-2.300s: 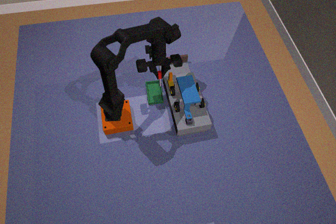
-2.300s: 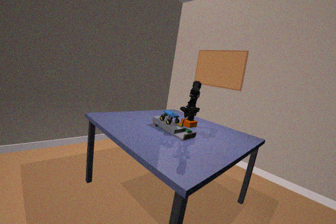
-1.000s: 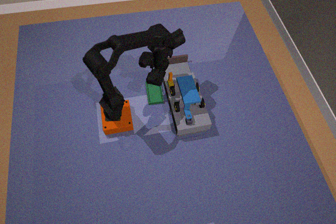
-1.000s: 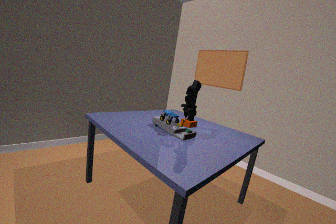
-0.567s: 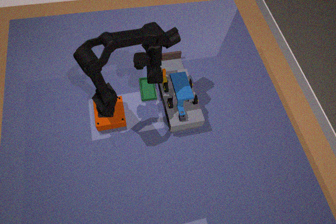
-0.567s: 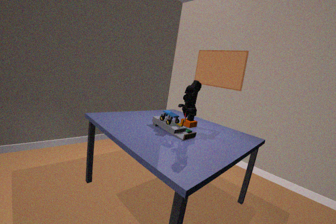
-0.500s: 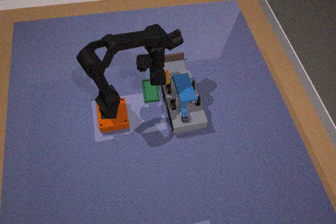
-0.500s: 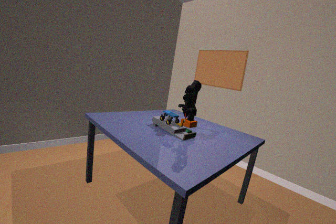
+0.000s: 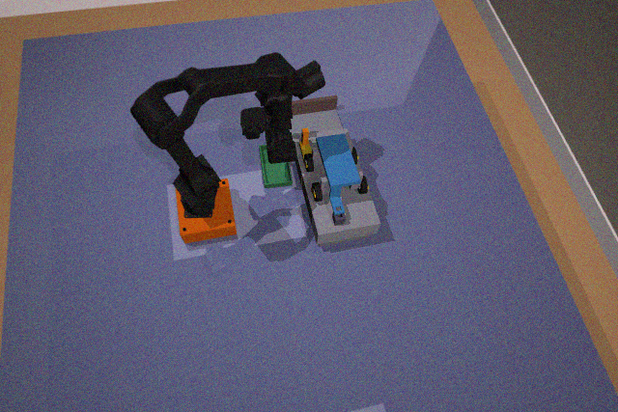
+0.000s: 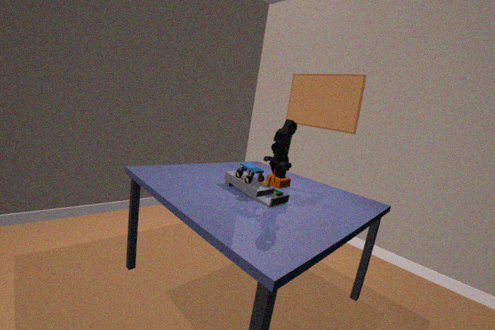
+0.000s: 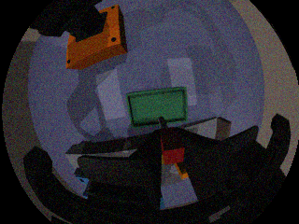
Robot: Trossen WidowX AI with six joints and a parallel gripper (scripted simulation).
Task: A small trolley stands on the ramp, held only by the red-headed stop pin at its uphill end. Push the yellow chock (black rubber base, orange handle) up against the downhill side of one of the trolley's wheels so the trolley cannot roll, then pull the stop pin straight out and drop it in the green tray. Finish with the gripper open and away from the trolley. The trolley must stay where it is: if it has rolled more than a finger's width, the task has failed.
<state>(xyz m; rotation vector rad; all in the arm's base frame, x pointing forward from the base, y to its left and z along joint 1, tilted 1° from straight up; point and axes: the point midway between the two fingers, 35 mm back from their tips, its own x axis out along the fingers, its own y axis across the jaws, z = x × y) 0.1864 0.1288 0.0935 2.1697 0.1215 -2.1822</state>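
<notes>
My gripper tip is 120 mm above the green tray. Round my gripper tip: brown bar (100 mm ahead, 180 mm to the left, 90 mm below); blue trolley (140 mm ahead, 70 mm to the right, 10 mm below); red-headed stop pin (right at my gripper tip).
</notes>
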